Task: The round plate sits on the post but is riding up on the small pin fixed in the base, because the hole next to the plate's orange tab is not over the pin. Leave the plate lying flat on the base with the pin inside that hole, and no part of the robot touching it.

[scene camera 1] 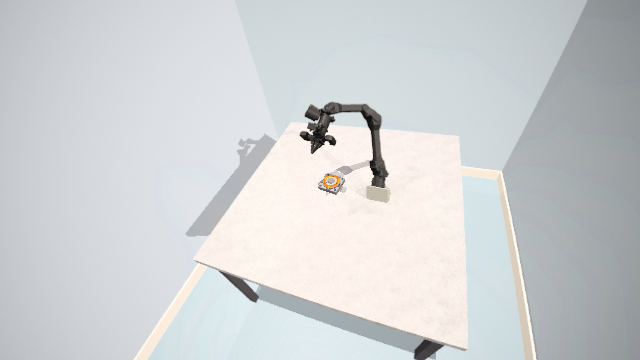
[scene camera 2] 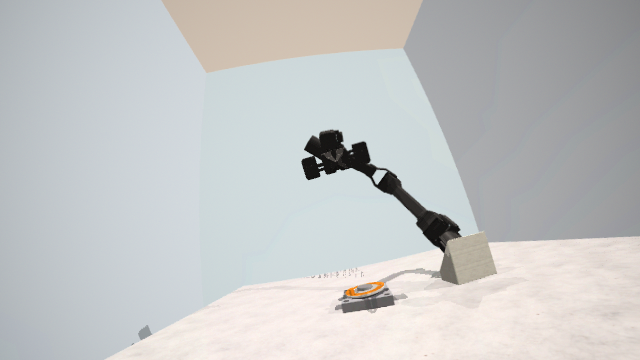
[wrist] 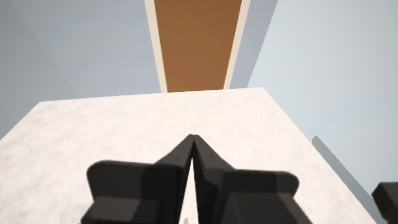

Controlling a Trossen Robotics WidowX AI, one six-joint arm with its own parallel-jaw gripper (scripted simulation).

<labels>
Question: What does the gripper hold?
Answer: Nothing.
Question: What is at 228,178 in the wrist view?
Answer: The gripper.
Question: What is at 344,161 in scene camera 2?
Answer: The gripper.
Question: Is the gripper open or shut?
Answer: Shut.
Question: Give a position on a grey square base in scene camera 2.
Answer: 383,298
</labels>
